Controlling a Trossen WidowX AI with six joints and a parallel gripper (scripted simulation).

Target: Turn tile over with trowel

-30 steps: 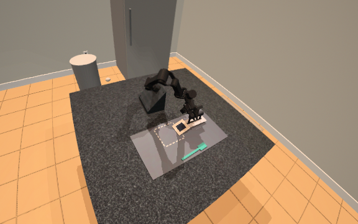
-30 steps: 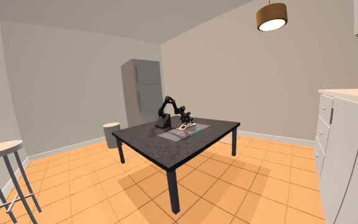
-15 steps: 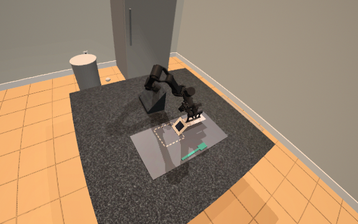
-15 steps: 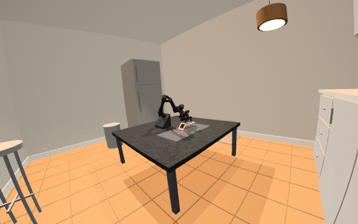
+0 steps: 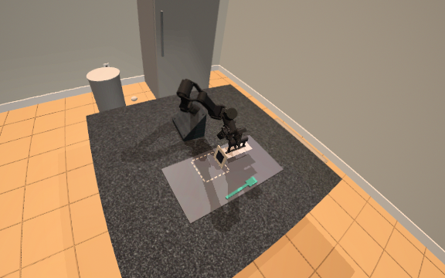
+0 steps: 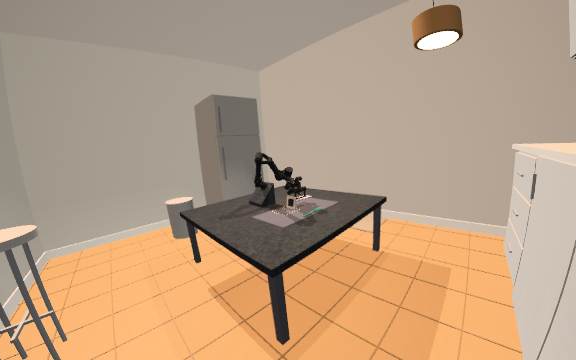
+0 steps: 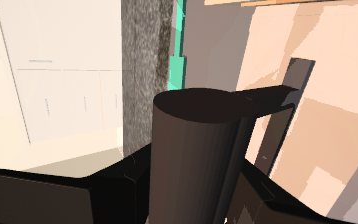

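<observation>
Now: the grey mat 13 cm below my gripper tip, 8 cm to the right of it and 4 cm ahead of it. Also, from my gripper tip: teal trowel 17 cm ahead, 10 cm below, 7 cm to the right; then cream tile 9 cm to the right, 6 cm below, 3 cm behind.
</observation>
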